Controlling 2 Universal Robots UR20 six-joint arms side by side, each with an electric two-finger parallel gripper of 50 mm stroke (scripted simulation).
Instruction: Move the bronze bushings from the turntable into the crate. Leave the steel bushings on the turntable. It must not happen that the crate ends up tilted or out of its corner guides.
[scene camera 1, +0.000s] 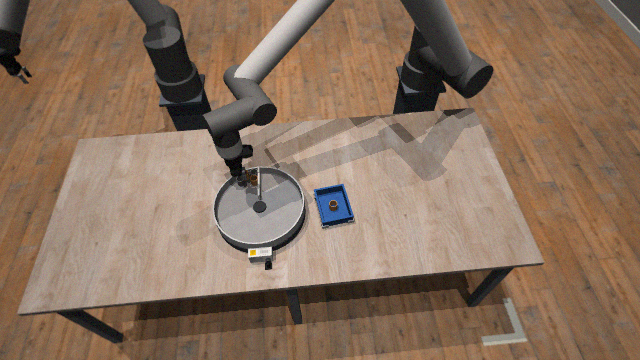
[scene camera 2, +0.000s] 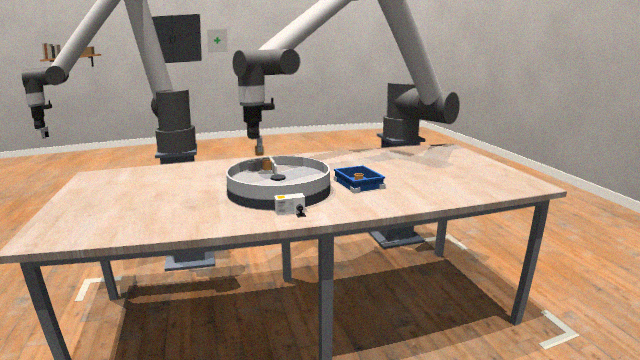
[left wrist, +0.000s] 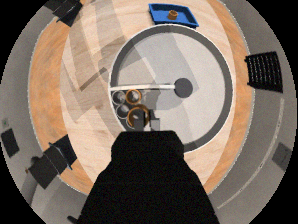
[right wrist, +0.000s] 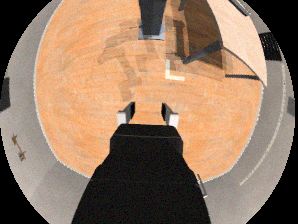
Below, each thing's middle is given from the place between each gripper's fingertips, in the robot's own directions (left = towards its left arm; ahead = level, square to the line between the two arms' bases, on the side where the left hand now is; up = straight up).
Right now the blue crate (scene camera 1: 343, 214) is 40 cm to the left of my left hand, 14 cm below it and 10 cm ahead of it. Also, from my left hand: turntable (scene camera 1: 240, 214) 11 cm below, 11 cm ahead, 6 cm to the left.
